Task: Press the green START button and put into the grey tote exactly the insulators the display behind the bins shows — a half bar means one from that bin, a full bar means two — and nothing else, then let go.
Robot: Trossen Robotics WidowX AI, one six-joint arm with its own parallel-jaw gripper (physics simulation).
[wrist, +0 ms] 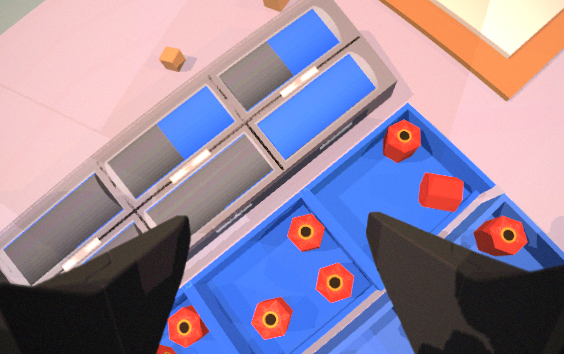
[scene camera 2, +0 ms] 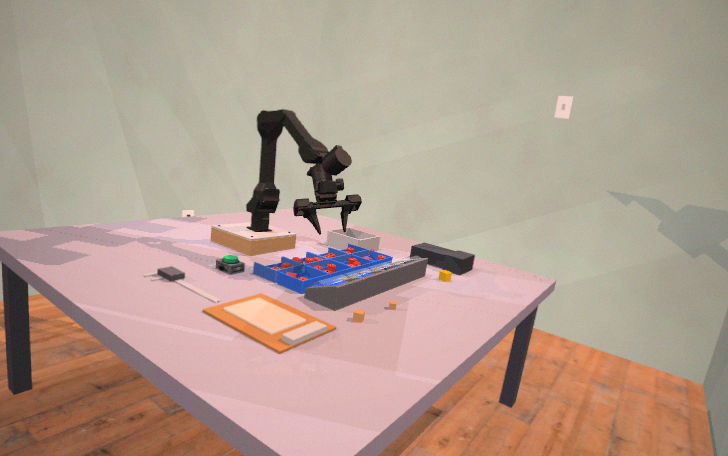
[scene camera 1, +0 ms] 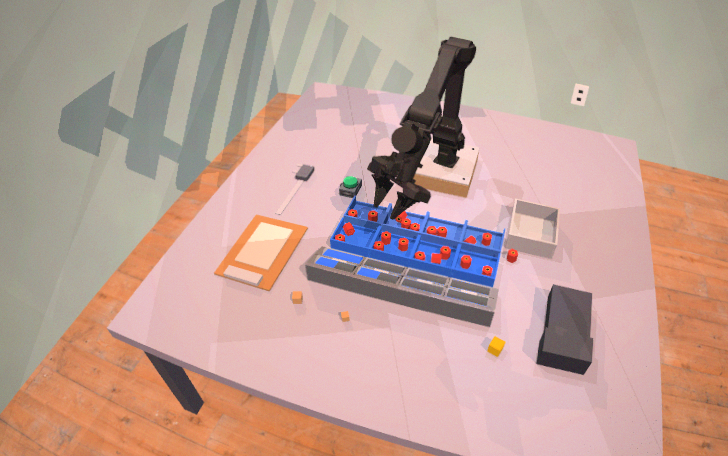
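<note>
My gripper (scene camera 1: 386, 211) (scene camera 2: 332, 232) (wrist: 279, 225) is open and empty, hanging above the blue bins (scene camera 1: 397, 259) (scene camera 2: 292, 284) (wrist: 372, 172). Red hexagonal insulators stand or lie in the bins; the front left bin holds an upright one (wrist: 402, 142) and a tipped one (wrist: 441, 192). The display (scene camera 1: 400, 292) (scene camera 2: 376, 284) shows a full blue bar (wrist: 315, 106) and a half bar (wrist: 304, 41) in its leftmost column, and a half bar (wrist: 196, 120) in the second column's front row. The grey tote (scene camera 1: 529, 244) (scene camera 2: 354, 240) looks empty in scene camera 1. The START button (scene camera 1: 349, 181) (scene camera 2: 230, 258) is green.
A loose red insulator (scene camera 1: 512, 255) stands on the table beside the tote. A black block (scene camera 1: 566, 327) (scene camera 2: 441, 257) and yellow cube (scene camera 1: 496, 346) (scene camera 2: 444, 276) lie right; an orange board (scene camera 1: 226, 264) (scene camera 2: 268, 341), small orange cubes and a dark device (scene camera 1: 304, 172) lie left.
</note>
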